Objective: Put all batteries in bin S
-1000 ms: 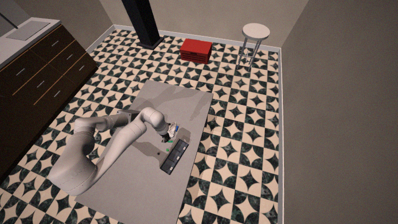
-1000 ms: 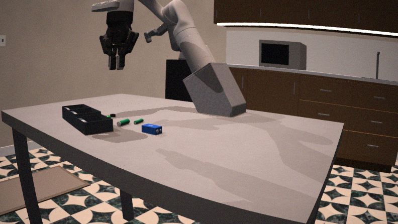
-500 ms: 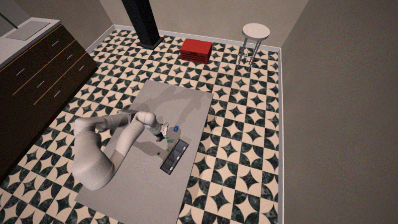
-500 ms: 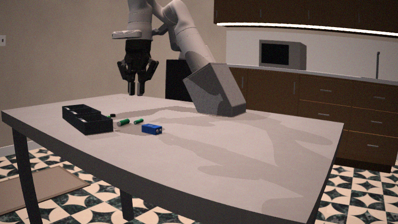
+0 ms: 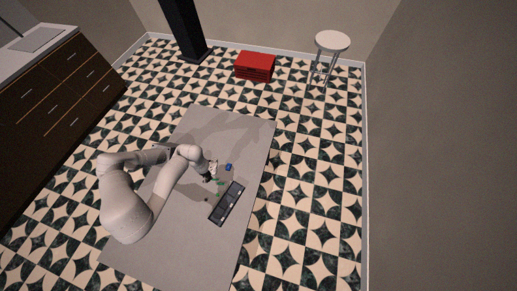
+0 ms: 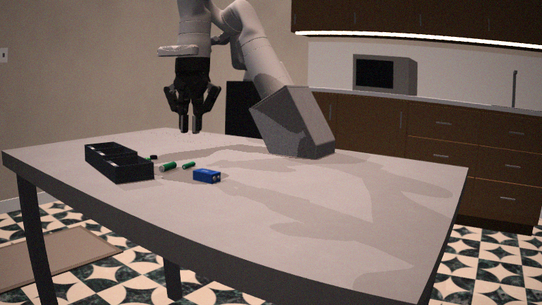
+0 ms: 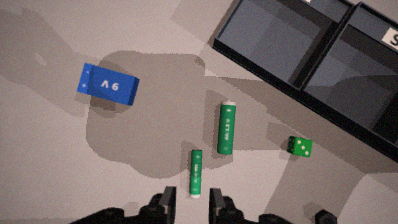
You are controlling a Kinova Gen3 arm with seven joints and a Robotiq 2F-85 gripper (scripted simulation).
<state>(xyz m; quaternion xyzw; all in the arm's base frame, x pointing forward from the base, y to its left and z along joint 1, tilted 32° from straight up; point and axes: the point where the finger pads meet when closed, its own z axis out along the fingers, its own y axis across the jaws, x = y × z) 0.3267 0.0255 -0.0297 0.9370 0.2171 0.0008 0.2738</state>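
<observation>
The green battery lies 50 mm ahead of my hand, 10 mm to the right of it and 90 mm below it. From my hand the other things lie so: small black nut 20 mm ahead, 130 mm to the right, 90 mm below; then blue 9V battery 40 mm ahead, 120 mm to the left, 80 mm below; then green die 70 mm ahead, 80 mm to the right, 80 mm below.
</observation>
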